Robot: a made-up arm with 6 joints.
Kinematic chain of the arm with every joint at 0, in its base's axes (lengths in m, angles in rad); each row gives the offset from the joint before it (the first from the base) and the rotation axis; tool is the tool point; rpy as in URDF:
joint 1: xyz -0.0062 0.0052 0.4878 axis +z
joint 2: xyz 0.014 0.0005 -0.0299 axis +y
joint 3: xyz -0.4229 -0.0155 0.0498 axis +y
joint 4: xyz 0.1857 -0.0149 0.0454 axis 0.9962 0 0.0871
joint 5: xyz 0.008 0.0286 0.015 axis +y
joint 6: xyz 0.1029 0.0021 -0.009 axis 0.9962 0 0.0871
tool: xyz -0.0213 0.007 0.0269 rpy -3.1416 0 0
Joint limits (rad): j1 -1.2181..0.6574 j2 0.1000..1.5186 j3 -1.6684..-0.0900 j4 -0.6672..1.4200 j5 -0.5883..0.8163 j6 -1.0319..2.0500
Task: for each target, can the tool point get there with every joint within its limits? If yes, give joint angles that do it. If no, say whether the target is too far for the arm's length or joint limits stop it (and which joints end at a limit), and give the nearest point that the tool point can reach.
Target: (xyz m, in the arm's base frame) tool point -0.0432 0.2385 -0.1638
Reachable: no: joint limits stop it (at a limit: joint 1, joint 2, joint 3, joint 4, joint 5, joint 6) | nearest point -0.0733 0.1409 0.5204 | short by 0.692 m
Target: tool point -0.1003 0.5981 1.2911
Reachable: no: too far | nearest point -0.1334 0.3475 0.9819 | short by 0.399 m
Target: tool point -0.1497 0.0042 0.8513
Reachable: yes | joints -0.1184 0.4373 -1.0542 0.3051 0.4554 1.6960
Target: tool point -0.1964 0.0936 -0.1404
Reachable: no: joint limits stop it (at a limit: joint 2, joint 3, joint 4, joint 5, joint 6) | nearest point -0.1435 0.0690 0.5204 | short by 0.663 m
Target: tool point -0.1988 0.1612 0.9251
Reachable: yes | joints -0.6863 0.3923 -1.4048 -0.4004 0.2778 0.2688
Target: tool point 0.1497 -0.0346 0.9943
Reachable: yes | joints -0.1026 1.1940 -1.4320 -0.2003 0.0129 1.3244
